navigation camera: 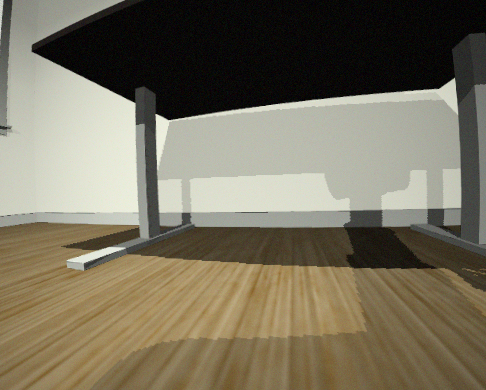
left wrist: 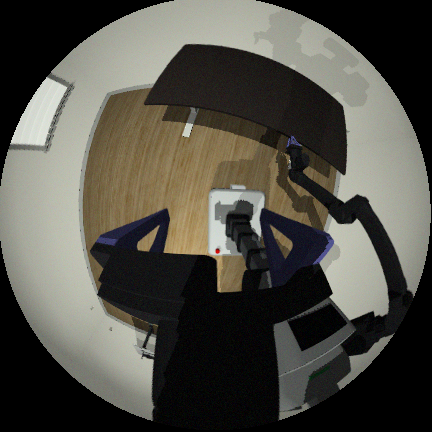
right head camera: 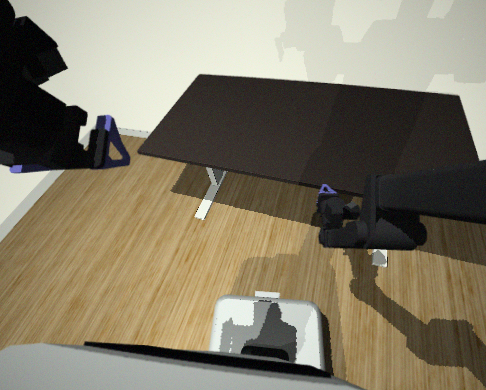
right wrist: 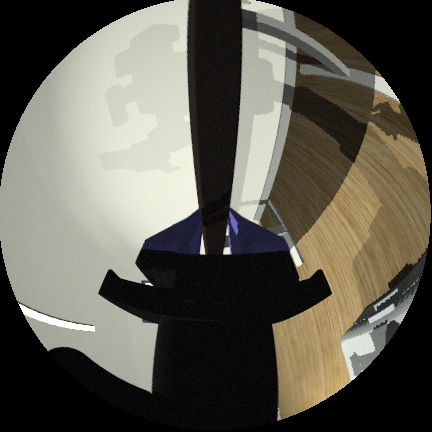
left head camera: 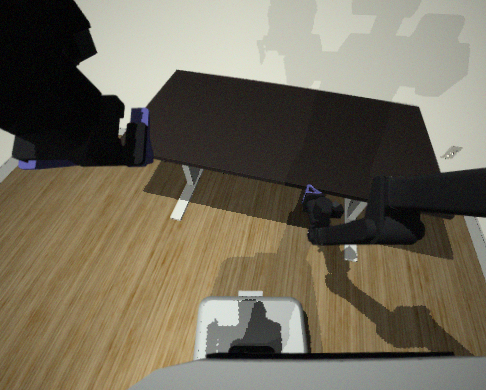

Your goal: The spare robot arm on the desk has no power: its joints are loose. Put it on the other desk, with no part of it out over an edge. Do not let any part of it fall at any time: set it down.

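Frame: origin at the left arm's base, x ahead, y left, z up, level; centimetres.
Seen in the pictures: left gripper, between the fingertips: (left wrist: 214, 213) (right head camera: 100, 162) (left head camera: 118, 159); right gripper, between the fingertips: (left wrist: 290, 136) (right head camera: 323, 186) (right wrist: 214, 212) (left head camera: 308, 187).
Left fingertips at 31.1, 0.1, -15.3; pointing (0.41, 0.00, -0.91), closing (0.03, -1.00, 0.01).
A point is followed by its place in that frame, as x, y, z.
The spare robot arm does not show in any view. A dark desk (left head camera: 240, 120) {109.7, -15.9, -69.0} (right head camera: 260, 120) {109.5, -17.6, -69.0} (left wrist: 225, 80) {102.7, -5.7, -69.0} stands ahead, with no arm seen lying on it. The desk top (right wrist: 215, 100) {64.4, -54.9, -70.1} shows edge-on in the right wrist view and runs between the right fingers. My right gripper (left head camera: 311, 190) {67.6, -45.6, -70.3} (right head camera: 326, 190) {67.6, -45.6, -70.3} (left wrist: 290, 136) {67.6, -45.6, -70.3} (right wrist: 214, 212) {67.6, -45.6, -70.3} is at the desk's near edge, shut on that edge, one finger on each side of the board. My left gripper (left head camera: 85, 145) (right head camera: 70, 155) (left wrist: 214, 213) {31.1, 0.1, -15.3} is open and empty, raised high at the left of the head views.
The desk's metal legs (left head camera: 182, 202) {102.1, 27.8, -138.5} (navigation camera: 147, 175) {119.0, 21.0, -110.9} stand on the wood floor (left head camera: 100, 250) {63.8, 78.8, -141.0} (navigation camera: 240, 300) {72.5, -20.2, -141.0}. My white base (left head camera: 291, 320) {21.1, -41.9, -115.0} (right head camera: 227, 320) {19.9, -4.1, -115.0} (left wrist: 216, 230) {-5.4, -4.4, -115.0} is in front of the desk. Pale walls (left wrist: 125, 40) surround the room. A window (left wrist: 40, 117) is at the left.
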